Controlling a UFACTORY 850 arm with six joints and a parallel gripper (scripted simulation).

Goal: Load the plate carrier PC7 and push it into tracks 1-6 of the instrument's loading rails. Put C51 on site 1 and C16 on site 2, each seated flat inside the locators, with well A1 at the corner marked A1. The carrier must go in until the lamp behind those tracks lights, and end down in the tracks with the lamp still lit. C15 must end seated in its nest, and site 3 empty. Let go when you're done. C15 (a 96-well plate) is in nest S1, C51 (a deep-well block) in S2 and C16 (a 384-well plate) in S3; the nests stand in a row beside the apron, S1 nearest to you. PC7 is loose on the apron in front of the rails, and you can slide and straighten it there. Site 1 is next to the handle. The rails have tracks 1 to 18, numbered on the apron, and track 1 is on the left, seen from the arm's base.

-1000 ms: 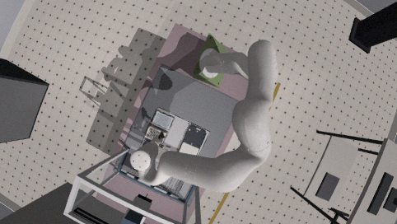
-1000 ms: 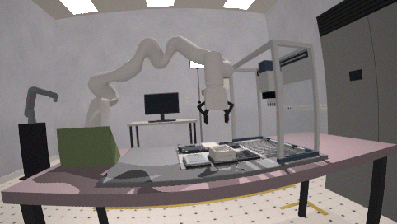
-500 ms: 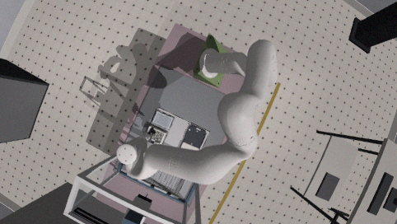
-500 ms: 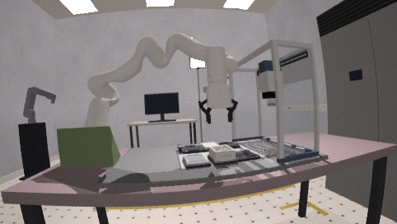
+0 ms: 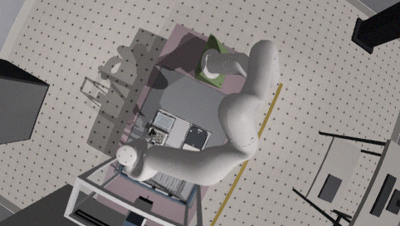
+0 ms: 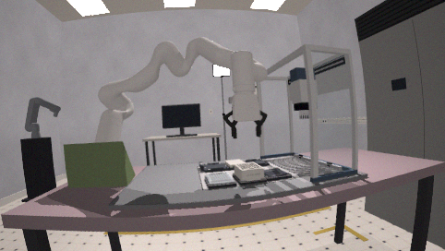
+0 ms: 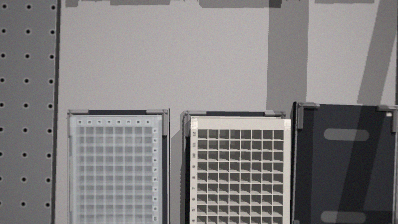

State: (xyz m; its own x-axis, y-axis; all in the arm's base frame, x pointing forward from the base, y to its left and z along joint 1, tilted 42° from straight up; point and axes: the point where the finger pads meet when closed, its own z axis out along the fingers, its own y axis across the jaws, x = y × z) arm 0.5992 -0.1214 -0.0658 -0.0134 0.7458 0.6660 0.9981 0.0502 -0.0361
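Now: hand 170 mm above the nest S2. The rest, counted from my hand: nest S3 (170 mm below, 110 mm ahead, 10 mm to the left); dark carrier PC7 (260 mm to the left, 160 mm below); pipetting head (340 mm ahead, 180 mm above, 130 mm to the left).
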